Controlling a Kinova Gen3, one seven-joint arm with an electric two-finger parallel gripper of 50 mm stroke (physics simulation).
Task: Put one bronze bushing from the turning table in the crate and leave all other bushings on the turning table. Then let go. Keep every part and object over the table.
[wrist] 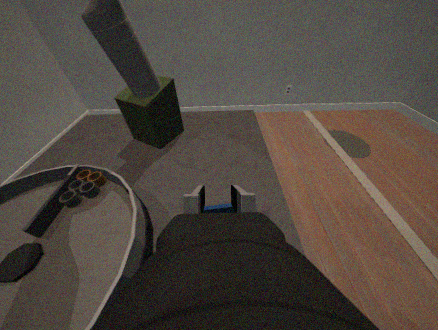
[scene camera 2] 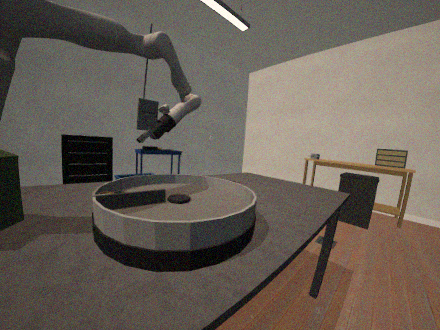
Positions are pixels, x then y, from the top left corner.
Scene:
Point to a round turning table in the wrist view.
68, 261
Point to a round turning table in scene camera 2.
164, 222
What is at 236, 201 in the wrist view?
My gripper.

